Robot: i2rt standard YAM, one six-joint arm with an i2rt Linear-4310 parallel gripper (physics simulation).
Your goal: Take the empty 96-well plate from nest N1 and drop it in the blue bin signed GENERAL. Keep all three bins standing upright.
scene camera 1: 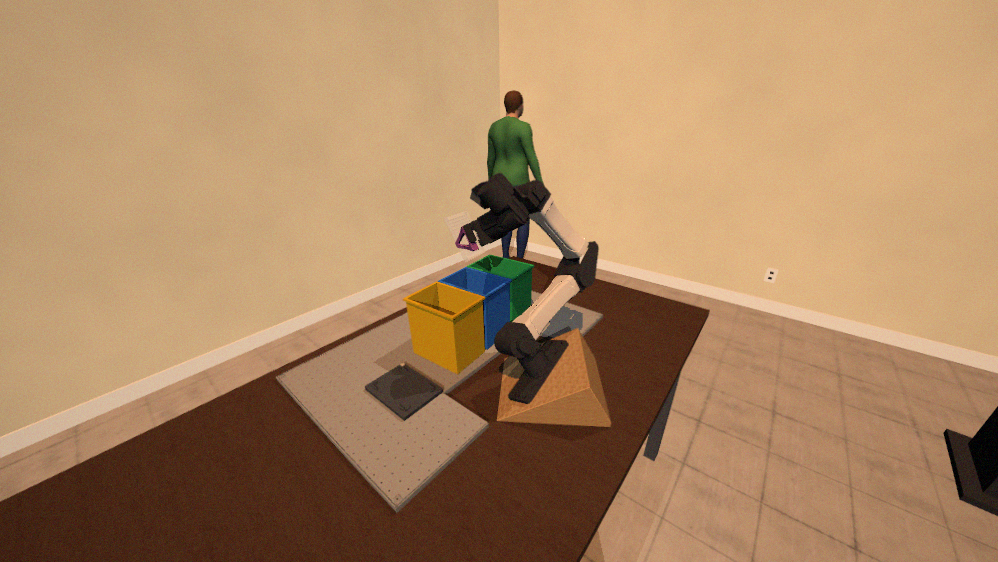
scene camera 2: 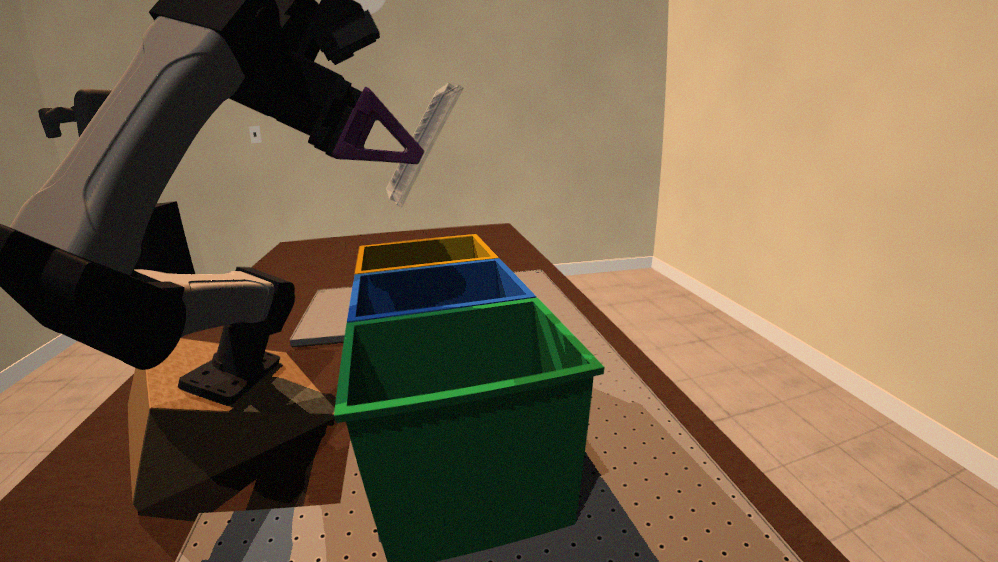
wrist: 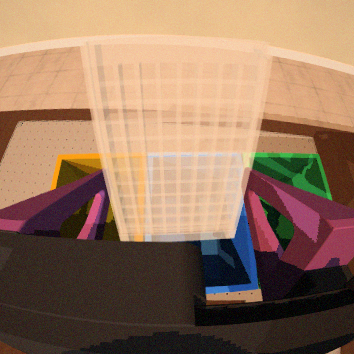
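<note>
My gripper (scene camera 2: 412,152) (wrist: 176,175) is shut on the clear 96-well plate (scene camera 2: 439,104) (wrist: 177,125), one purple finger at each long side. The plate is steeply tilted and held high above the bins. In the wrist view the blue bin (scene camera 1: 497,314) (scene camera 2: 433,286) (wrist: 250,260) shows through and below the plate, between the other two. The yellow bin (scene camera 1: 446,335) (scene camera 2: 419,254) (wrist: 75,162) and the green bin (scene camera 1: 522,289) (scene camera 2: 474,460) (wrist: 320,172) stand on either side of it. All three bins are upright. No sign is readable. The dark nest (scene camera 1: 403,390) holds no plate.
The bins and nest stand on a perforated board (scene camera 1: 391,460) (scene camera 2: 663,474) (wrist: 40,145) on the brown table (scene camera 1: 209,474). The arm's base is on a wooden wedge (scene camera 1: 558,401) (scene camera 2: 209,446). A person in green (scene camera 1: 511,150) stands beyond the table's far end in scene camera 1.
</note>
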